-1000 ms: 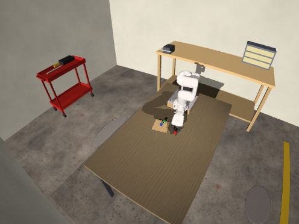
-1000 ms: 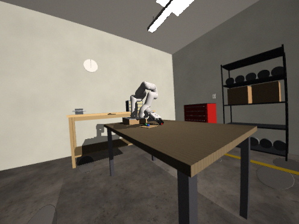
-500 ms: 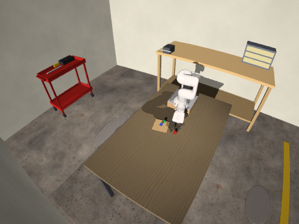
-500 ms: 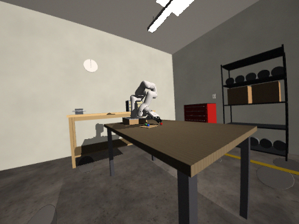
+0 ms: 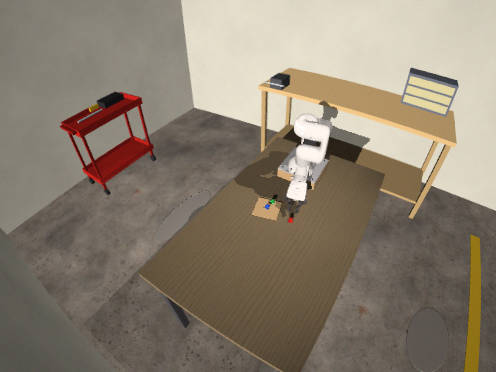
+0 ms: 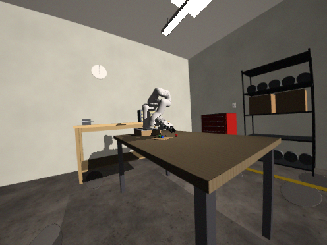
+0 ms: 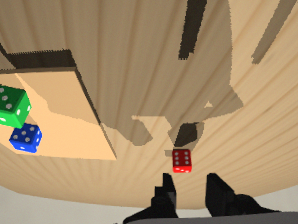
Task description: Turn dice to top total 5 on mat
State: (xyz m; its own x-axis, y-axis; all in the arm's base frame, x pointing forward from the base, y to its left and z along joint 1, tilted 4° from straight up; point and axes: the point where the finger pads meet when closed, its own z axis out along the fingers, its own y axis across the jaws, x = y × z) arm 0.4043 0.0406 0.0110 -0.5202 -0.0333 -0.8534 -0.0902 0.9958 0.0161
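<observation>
My gripper is now 50 mm above the red die and 40 mm short of it. Round my hand: tan mat: 150 mm to the right, 50 mm below; then blue die: 150 mm to the right, 40 mm below; then green die: 130 mm to the right, 50 mm behind, 40 mm below.
</observation>
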